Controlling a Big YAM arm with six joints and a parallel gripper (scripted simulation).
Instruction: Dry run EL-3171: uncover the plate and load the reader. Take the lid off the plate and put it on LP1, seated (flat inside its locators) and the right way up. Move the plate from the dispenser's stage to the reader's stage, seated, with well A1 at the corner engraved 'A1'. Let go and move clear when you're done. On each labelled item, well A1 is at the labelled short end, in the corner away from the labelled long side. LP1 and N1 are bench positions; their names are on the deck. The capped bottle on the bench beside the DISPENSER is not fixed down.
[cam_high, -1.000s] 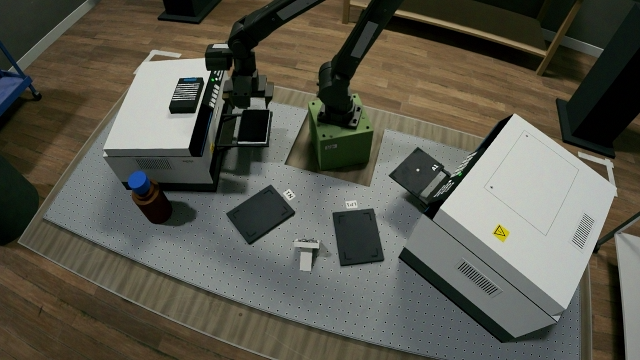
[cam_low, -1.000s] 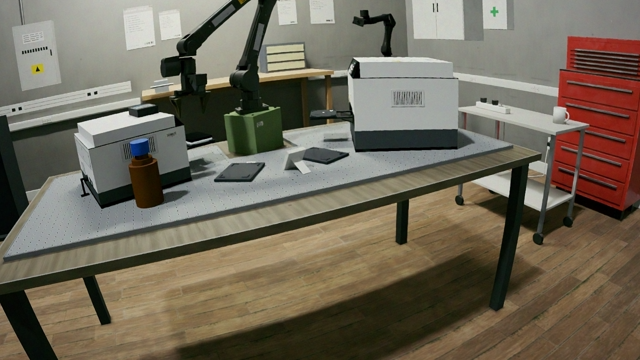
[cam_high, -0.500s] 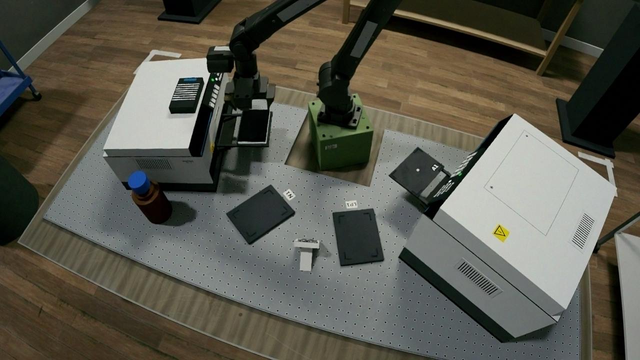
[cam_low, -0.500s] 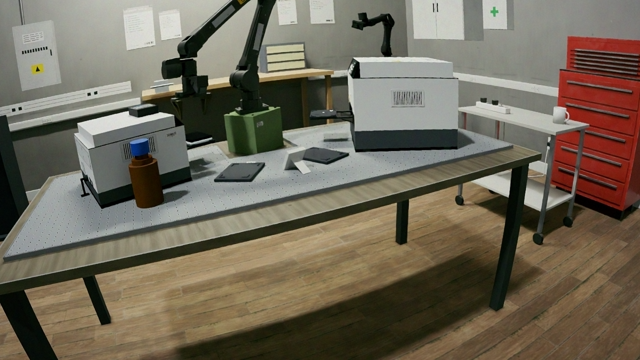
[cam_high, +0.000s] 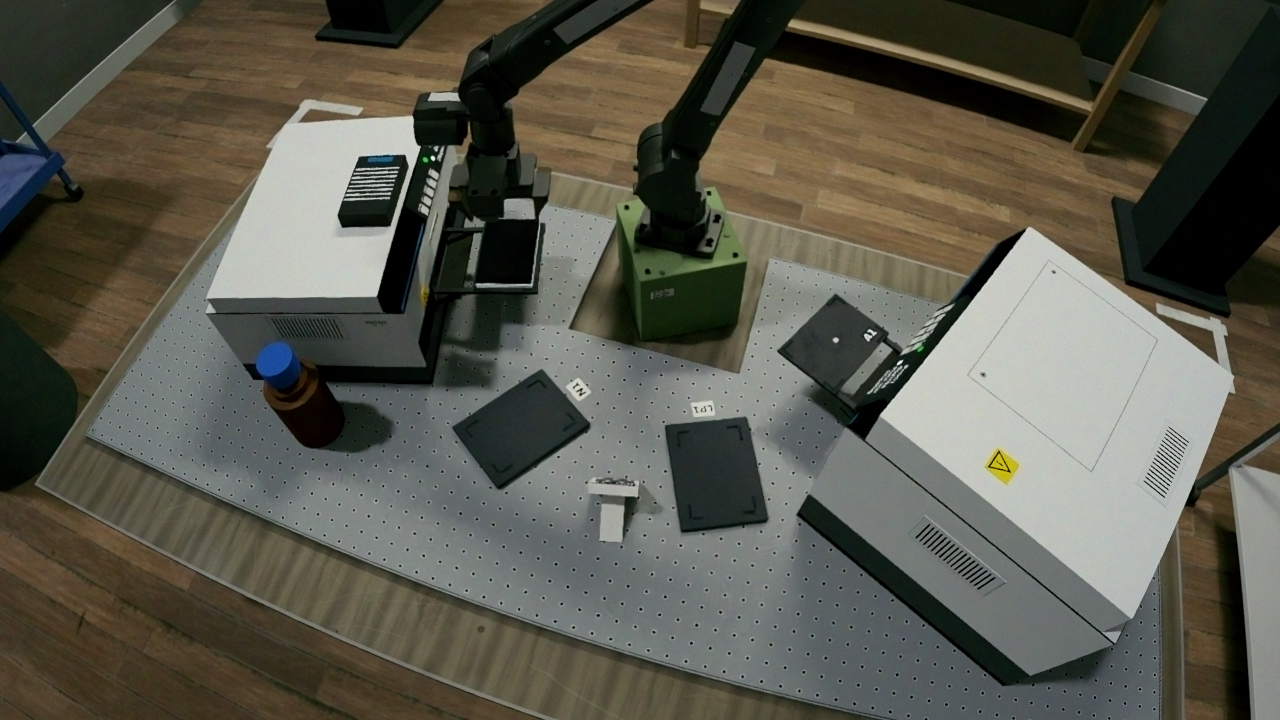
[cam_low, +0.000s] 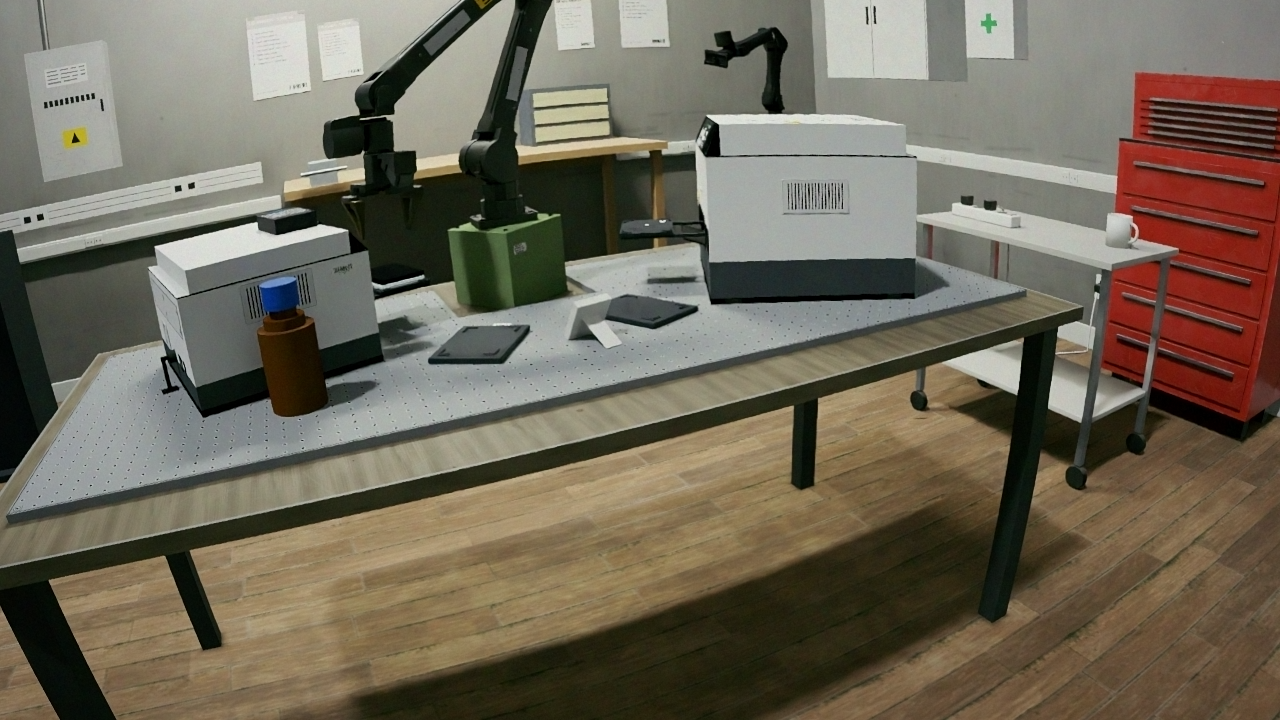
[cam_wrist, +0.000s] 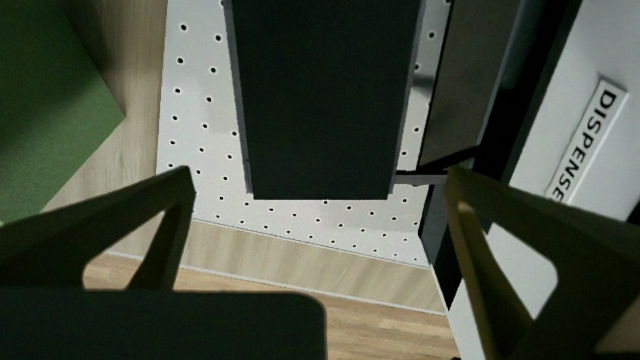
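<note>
My gripper is now 8 cm above the dark lid. Round my hand: brown capped bottle (33 cm ahead, 20 cm to the right, 6 cm below); then well plate (9 cm below); then N1 nest (24 cm ahead, 17 cm below, 10 cm to the left).
</note>
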